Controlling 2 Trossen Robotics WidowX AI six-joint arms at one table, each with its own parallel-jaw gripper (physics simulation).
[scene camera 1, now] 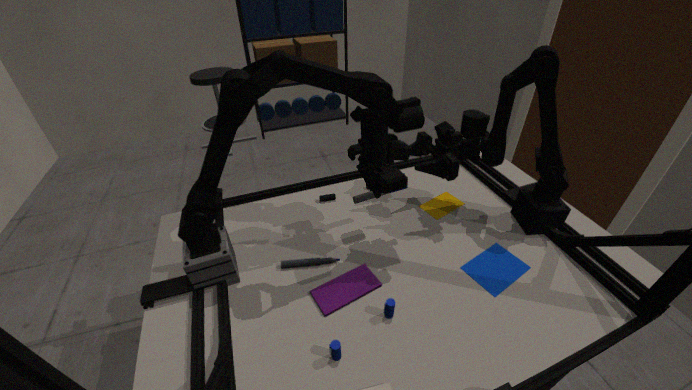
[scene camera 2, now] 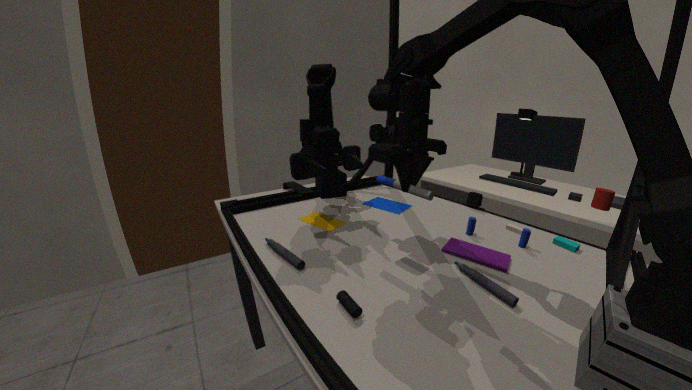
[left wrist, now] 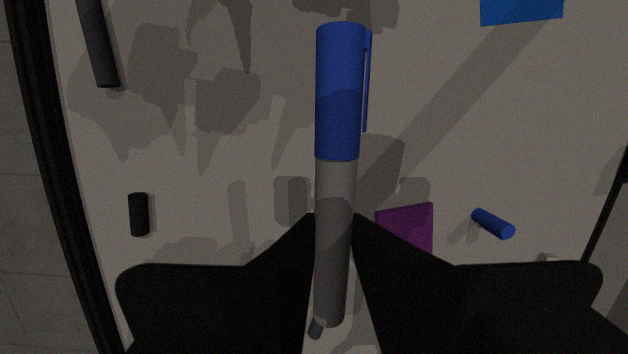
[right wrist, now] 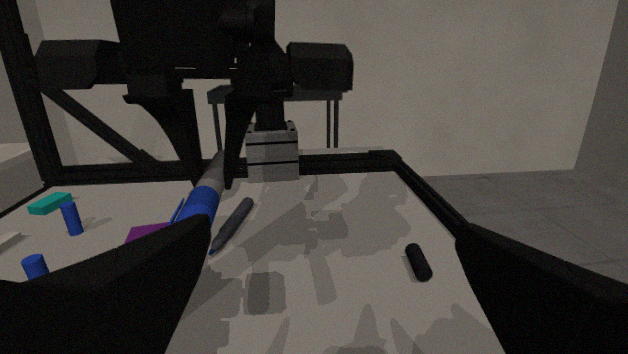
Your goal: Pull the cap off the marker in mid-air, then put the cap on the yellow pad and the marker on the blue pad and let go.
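Where they show: left gripper, fingertip midpoint: [scene camera 1: 375, 195] [scene camera 2: 407, 190] [left wrist: 332, 221] [right wrist: 214, 188]; right gripper, fingertip midpoint: [scene camera 1: 407, 159] [scene camera 2: 345, 168] [right wrist: 335, 231]; left arm's base at its link origin: [scene camera 1: 205, 245] [scene camera 2: 662, 323] [right wrist: 270, 127]; right arm's base at its link origin: [scene camera 1: 544, 198] [scene camera 2: 330, 172].
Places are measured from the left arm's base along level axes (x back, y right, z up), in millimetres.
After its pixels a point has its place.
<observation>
My left gripper [scene camera 2: 407, 188] @(x -407, y 47, z 47 mm) [left wrist: 332, 221] @(x -407, y 47, z 47 mm) [right wrist: 214, 188] @(x -407, y 47, z 47 mm) is shut on the grey barrel of the marker [scene camera 2: 421, 192] @(x -369, y 38, z 54 mm) [left wrist: 334, 250] @(x -400, y 46, z 61 mm) [right wrist: 215, 167] @(x -402, y 45, z 61 mm), above the table. The blue cap [scene camera 2: 385, 180] @(x -462, y 38, z 59 mm) [left wrist: 337, 90] @(x -467, y 46, z 64 mm) [right wrist: 203, 199] @(x -460, y 43, z 63 mm) is on the marker, its clip along one side. My right gripper [right wrist: 335, 231] @(x -532, y -17, z 80 mm) is open and empty. In the right wrist view its left-hand finger hides the cap's near end; the cap is not between the fingers. The yellow pad [scene camera 1: 442, 205] @(x -663, y 12, z -99 mm) [scene camera 2: 322, 221] @(x -660, y 7, z -99 mm) and the blue pad [scene camera 1: 495, 272] @(x -625, y 277, z -99 mm) [scene camera 2: 387, 205] @(x -631, y 261, z -99 mm) [left wrist: 522, 12] @(x -573, y 276, z -99 mm) lie on the table, partly shadowed.
A purple block [scene camera 1: 346, 290] @(x -272, y 177, z -91 mm) [scene camera 2: 476, 254] @(x -271, y 157, z -91 mm) lies near a dark pen [scene camera 1: 310, 263] @(x -221, y 74, z -85 mm) [scene camera 2: 487, 285] @(x -209, y 53, z -86 mm). Two small blue cylinders [scene camera 1: 389, 308] @(x -327, y 273, z -60 mm) [scene camera 1: 335, 350] @(x -194, y 311, z -57 mm) stand nearby. A black cylinder [scene camera 1: 327, 198] @(x -348, y -149, z -84 mm) [scene camera 2: 349, 304] @(x -343, y -164, z -80 mm) and another dark pen [scene camera 2: 285, 253] @(x -539, y -171, z -81 mm) lie near the table edge. A teal block [scene camera 2: 566, 244] @(x -96, y 384, z -87 mm) lies farther off.
</observation>
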